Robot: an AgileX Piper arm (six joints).
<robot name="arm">
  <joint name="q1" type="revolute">
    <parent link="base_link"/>
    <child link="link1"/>
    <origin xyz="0 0 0.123"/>
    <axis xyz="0 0 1"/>
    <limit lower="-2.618" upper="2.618"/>
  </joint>
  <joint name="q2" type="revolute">
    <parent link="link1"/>
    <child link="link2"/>
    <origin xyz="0 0 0"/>
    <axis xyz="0 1 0"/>
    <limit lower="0" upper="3.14"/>
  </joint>
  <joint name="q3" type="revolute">
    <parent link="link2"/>
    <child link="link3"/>
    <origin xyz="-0.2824 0 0.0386"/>
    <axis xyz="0 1 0"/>
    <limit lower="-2.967" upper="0"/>
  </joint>
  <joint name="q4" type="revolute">
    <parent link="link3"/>
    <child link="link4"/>
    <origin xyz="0.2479 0 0.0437"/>
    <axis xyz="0.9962 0 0.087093"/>
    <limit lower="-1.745" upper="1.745"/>
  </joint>
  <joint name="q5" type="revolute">
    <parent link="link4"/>
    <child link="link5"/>
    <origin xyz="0 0 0"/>
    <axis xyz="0 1 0"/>
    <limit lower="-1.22" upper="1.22"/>
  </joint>
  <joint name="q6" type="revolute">
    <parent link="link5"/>
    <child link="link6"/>
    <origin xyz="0.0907 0 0.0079"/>
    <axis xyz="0.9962 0 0.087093"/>
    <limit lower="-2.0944" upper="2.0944"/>
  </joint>
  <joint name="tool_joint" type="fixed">
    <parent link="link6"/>
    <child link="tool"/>
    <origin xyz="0 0 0" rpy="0 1.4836 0"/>
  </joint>
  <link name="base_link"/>
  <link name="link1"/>
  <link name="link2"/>
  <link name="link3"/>
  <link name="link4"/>
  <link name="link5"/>
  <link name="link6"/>
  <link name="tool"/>
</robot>
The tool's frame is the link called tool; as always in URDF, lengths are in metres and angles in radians.
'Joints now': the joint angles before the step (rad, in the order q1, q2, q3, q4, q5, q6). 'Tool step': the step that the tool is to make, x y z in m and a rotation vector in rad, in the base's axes. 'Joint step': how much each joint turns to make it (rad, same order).
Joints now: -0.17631 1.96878 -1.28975 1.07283 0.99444 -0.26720
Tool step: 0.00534 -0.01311 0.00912 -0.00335 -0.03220 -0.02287
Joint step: -0.03135 0.00000 -0.03701 -0.00222 0.00989 0.00003
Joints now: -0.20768 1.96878 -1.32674 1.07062 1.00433 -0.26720
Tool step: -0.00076 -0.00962 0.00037 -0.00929 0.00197 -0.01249
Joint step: -0.02362 0.00000 -0.00448 -0.01496 0.00605 0.00194
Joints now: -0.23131 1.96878 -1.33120 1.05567 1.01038 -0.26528
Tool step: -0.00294 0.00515 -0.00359 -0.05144 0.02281 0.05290
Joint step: 0.01786 0.00000 -0.00116 -0.07144 0.00719 0.01147
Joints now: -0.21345 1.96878 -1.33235 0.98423 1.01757 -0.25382
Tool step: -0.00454 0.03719 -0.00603 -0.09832 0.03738 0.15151
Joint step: 0.10853 0.00001 -0.00294 -0.12846 0.00130 0.03460
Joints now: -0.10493 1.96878 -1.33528 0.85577 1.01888 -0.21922
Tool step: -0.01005 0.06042 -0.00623 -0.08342 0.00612 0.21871
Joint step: 0.17059 0.00646 -0.00395 -0.09810 -0.00025 0.00348
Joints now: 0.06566 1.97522 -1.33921 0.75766 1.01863 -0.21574
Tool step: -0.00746 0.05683 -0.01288 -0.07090 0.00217 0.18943
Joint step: 0.16059 0.05071 -0.04420 -0.08252 -0.00337 0.01518
